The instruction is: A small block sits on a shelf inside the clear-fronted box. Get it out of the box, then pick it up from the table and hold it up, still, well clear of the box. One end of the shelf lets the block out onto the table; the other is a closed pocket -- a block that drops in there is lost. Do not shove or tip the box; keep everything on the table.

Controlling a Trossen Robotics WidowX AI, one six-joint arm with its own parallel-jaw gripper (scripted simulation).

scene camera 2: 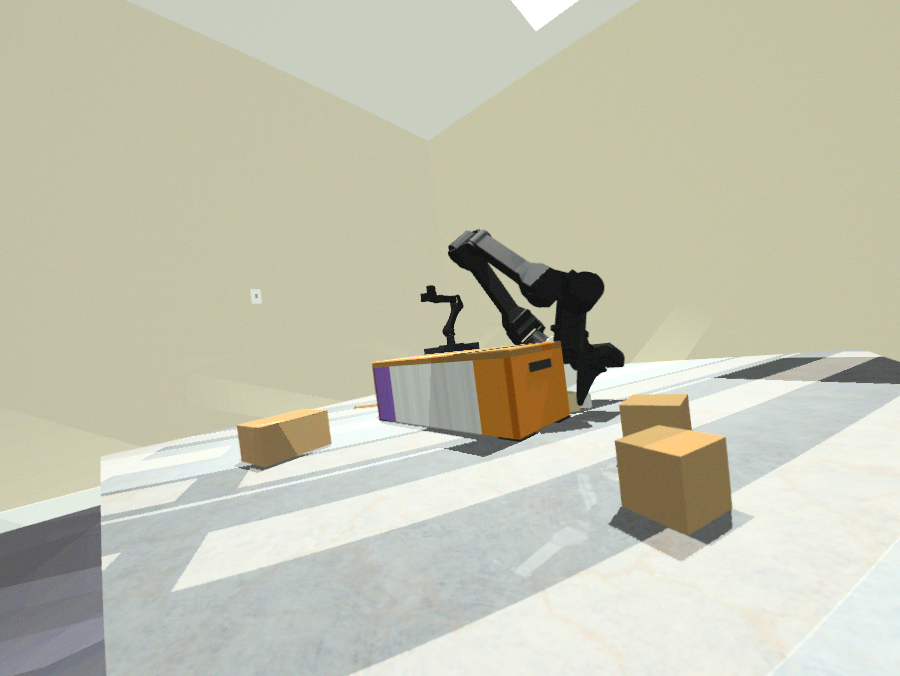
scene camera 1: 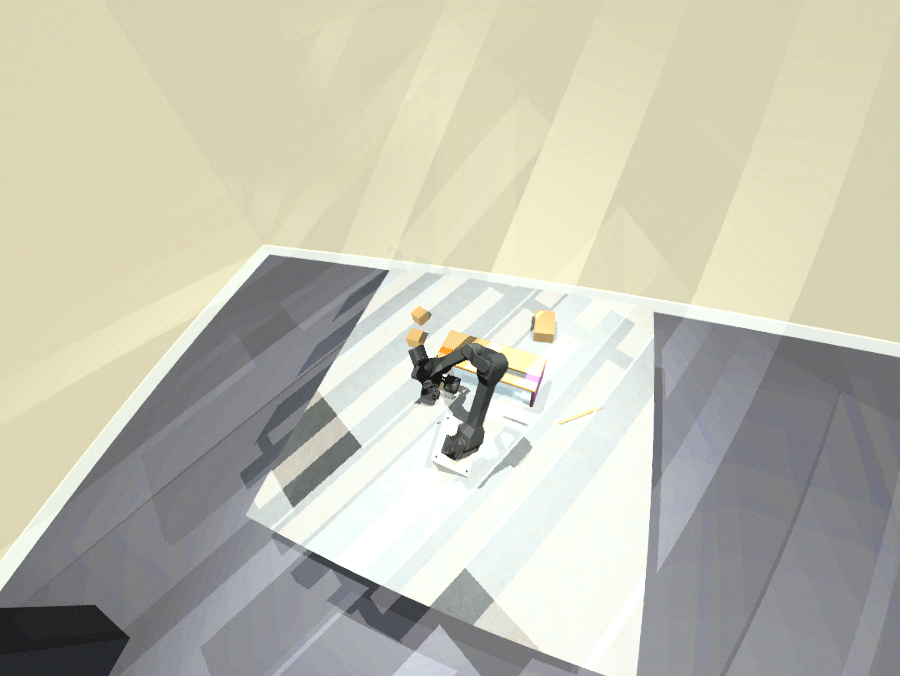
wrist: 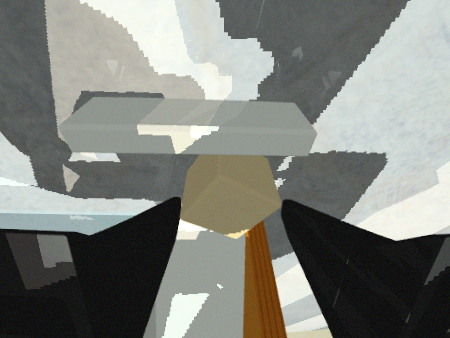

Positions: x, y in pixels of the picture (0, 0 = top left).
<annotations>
box: scene camera 2; scene camera 1; wrist 103, 124
same spot on box: (scene camera 1: 521, 383) = (scene camera 2: 429, 354)
</annotations>
